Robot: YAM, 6 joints.
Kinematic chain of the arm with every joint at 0, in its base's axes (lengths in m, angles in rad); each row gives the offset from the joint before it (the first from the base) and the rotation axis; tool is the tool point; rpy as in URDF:
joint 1: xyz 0 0 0.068 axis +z
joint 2: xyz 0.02 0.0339 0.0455 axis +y
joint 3: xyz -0.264 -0.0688 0 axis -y
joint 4: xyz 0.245 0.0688 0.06 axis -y
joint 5: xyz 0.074 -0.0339 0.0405 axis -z
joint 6: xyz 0.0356 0 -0.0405 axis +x
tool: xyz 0 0 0 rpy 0 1.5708 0
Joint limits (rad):
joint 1: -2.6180..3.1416
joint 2: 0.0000..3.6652
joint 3: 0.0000..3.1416
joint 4: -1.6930..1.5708
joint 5: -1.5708..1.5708
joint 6: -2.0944..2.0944
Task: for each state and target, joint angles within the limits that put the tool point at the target. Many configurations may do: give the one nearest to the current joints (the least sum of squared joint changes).
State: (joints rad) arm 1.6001 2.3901 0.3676 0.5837 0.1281 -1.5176
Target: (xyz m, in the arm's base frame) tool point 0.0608 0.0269 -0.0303
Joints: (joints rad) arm 0.7054 2.4203 0.0781 0.5117 0.5609 -1.5176
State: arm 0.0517 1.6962 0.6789 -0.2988 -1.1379 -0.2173
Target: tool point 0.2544 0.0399 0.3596
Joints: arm 0.0276 1.1928 1.0741 -0.2283 -1.1764 -0.2173
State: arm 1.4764 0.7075 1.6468 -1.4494 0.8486 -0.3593
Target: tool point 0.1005 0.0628 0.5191
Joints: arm 0.8077 1.0809 1.8510 -1.2196 0.9632 -0.3593
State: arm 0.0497 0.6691 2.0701 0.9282 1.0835 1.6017
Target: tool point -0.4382 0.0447 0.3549
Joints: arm -0.1780 0.0000 1.7852 1.1833 1.2351 1.6017
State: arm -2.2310 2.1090 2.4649 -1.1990 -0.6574 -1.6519
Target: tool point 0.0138 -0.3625 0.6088
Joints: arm -1.5815 2.0641 2.8947 -0.4248 -0.5192 -1.6519
